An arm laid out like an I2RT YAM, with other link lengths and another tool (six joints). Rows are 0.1 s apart.
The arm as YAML. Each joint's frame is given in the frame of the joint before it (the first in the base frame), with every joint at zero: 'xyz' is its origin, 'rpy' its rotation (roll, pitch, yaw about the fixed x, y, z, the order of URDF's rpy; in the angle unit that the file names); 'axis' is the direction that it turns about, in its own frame. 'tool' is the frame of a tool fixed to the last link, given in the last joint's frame.
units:
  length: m
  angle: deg
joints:
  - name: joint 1
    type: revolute
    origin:
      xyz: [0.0, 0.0, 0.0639]
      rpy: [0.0, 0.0, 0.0]
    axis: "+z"
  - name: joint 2
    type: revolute
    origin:
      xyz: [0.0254, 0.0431, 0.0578]
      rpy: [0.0, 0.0, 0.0]
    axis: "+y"
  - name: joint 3
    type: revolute
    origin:
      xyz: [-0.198, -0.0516, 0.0]
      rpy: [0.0, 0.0, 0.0]
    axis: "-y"
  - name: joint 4
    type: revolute
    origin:
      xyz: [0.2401, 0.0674, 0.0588]
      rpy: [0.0, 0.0, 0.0]
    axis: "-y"
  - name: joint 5
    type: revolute
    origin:
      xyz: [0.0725, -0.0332, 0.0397]
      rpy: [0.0, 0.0, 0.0]
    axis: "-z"
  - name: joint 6
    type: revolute
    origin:
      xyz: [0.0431, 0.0, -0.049]
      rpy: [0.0, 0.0, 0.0]
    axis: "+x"
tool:
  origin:
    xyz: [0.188, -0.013, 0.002]
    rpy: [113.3, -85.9, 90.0]
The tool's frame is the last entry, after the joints.
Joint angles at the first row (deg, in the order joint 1, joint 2, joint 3, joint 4, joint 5, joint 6):
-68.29, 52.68, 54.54, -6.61, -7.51, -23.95
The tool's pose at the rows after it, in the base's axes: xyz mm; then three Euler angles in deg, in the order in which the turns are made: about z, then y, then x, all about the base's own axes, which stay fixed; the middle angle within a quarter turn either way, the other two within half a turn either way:
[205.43 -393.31 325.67 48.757 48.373 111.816]
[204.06 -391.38 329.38 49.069 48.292 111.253]
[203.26 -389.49 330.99 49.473 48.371 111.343]
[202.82 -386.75 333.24 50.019 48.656 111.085]
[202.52 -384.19 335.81 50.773 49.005 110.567]
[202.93 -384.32 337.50 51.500 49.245 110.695]
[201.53 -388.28 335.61 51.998 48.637 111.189]
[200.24 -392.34 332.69 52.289 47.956 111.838]
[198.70 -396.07 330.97 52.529 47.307 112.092]
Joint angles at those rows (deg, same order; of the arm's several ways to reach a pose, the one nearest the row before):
-68.30, 51.65, 54.67, -6.91, -7.63, -24.39
-68.29, 51.07, 54.82, -7.27, -7.47, -24.35
-68.29, 50.75, 55.35, -8.32, -7.47, -23.94
-68.29, 50.16, 55.54, -9.02, -7.63, -23.48
-68.29, 49.56, 55.61, -9.44, -7.82, -22.92
-68.29, 50.07, 56.72, -10.38, -7.92, -22.17
-68.31, 51.21, 57.73, -10.97, -7.29, -21.72
-68.29, 52.35, 58.60, -11.49, -6.59, -21.40
-68.34, 53.24, 59.17, -11.58, -5.98, -21.27

